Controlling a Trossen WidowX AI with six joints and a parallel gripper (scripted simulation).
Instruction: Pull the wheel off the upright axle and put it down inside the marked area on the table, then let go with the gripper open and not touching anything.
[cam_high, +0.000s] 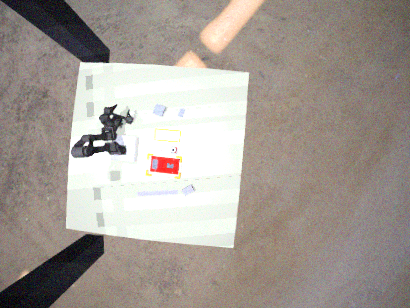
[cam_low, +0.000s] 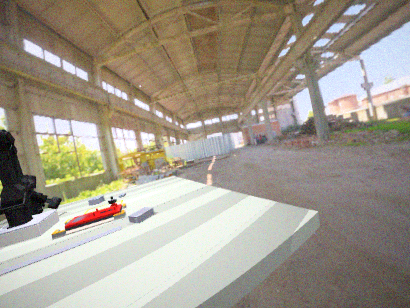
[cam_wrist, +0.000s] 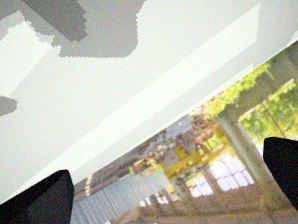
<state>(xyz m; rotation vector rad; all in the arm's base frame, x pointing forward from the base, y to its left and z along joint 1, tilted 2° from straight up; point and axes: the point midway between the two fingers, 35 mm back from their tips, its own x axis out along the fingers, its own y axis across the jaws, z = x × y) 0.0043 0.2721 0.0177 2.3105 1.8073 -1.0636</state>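
The wheel is 350 mm ahead of my gripper tip, 290 mm to the right of it and 30 mm below it.
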